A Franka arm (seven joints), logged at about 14 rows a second.
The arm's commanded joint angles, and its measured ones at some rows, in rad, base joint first. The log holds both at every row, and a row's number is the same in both.
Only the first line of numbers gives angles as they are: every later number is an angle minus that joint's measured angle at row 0.
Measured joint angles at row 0: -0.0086 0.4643 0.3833 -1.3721 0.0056 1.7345 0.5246
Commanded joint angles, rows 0 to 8: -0.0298 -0.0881 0.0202 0.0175 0.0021 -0.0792 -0.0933; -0.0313 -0.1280 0.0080 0.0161 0.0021 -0.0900 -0.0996; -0.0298 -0.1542 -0.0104 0.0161 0.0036 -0.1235 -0.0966; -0.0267 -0.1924 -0.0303 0.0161 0.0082 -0.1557 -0.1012; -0.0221 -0.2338 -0.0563 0.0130 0.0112 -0.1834 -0.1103; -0.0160 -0.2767 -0.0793 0.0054 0.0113 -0.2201 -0.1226; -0.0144 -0.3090 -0.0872 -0.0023 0.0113 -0.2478 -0.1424; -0.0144 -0.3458 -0.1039 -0.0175 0.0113 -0.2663 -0.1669; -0.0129 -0.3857 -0.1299 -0.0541 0.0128 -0.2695 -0.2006
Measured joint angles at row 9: -0.0187 -0.2893 -0.0843 0.0340 -0.0002 -0.2648 -0.1433
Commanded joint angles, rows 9 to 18: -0.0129 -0.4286 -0.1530 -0.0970 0.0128 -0.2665 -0.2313; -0.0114 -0.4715 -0.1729 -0.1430 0.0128 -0.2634 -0.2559; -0.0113 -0.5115 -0.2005 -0.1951 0.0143 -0.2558 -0.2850; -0.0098 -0.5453 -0.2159 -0.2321 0.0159 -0.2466 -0.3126; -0.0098 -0.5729 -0.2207 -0.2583 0.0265 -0.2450 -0.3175; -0.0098 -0.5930 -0.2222 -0.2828 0.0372 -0.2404 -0.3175; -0.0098 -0.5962 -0.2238 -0.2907 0.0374 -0.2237 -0.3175; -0.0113 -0.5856 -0.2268 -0.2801 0.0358 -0.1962 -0.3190; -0.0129 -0.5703 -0.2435 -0.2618 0.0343 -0.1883 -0.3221; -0.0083 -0.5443 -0.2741 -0.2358 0.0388 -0.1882 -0.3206
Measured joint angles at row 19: -0.0165 -0.5550 -0.2237 -0.2367 0.0193 -0.2114 -0.3034
